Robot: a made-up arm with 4 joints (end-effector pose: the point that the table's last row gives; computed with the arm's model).
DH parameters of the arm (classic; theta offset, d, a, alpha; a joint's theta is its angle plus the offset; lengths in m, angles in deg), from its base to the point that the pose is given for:
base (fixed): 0 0 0 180
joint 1: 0 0.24 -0.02 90
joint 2: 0 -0.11 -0.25 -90
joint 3: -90 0 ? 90
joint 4: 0 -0.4 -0.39 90
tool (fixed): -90 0.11 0 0
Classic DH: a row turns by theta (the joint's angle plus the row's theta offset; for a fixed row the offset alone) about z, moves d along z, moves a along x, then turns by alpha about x.
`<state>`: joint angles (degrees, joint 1 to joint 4).
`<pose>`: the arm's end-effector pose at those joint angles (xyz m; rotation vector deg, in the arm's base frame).
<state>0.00 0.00 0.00 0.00</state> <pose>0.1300 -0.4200 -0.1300 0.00 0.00 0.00</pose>
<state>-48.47 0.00 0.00 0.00</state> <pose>0.4006 -0.1811 -0.1300 0.00 0.00 48.47</pose>
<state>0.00 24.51 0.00 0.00</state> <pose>0.1621 -0.4200 -0.2021 0.00 24.51 0.00</pose>
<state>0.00 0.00 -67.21 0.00</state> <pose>0.1707 0.1387 -0.1300 0.00 0.00 67.21</pose>
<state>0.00 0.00 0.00 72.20</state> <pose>0.1300 -0.0445 0.1650 -72.20 0.00 0.00</pose>
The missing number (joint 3, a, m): 0.08
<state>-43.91 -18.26 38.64 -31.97</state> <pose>0.3388 -0.5084 -0.3884 43.84 -12.03 9.01</pose>
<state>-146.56 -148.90 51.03 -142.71</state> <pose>0.1779 0.1431 0.1680 -57.45 -28.44 9.20</pose>
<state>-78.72 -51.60 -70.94 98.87</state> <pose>-0.4460 -0.4504 -0.2890 -25.93 -152.96 38.17</pose>
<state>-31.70 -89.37 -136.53 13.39</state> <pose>-0.3794 0.1935 -0.5896 -100.68 -91.09 116.88</pose>
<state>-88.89 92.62 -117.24 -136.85</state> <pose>-0.1197 -0.3328 0.4654 12.68 -139.85 64.03</pose>
